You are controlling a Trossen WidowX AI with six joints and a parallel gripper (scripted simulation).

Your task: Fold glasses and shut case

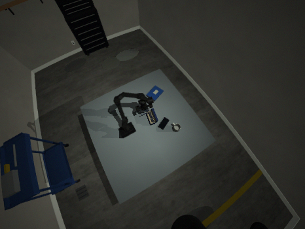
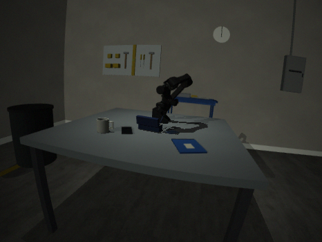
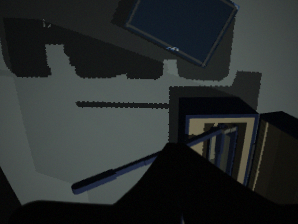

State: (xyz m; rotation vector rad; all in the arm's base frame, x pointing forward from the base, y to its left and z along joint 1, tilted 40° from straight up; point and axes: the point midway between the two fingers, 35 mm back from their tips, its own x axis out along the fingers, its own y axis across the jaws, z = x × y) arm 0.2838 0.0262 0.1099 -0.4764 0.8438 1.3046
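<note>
Right now the blue glasses case is 10 cm to the right of my hand, 9 cm below it and 5 cm ahead of it. From my hand the other things lie so: blue card 14 cm below, 6 cm to the left, 3 cm ahead; then white mug 37 cm to the right, 21 cm ahead, 10 cm below.
</note>
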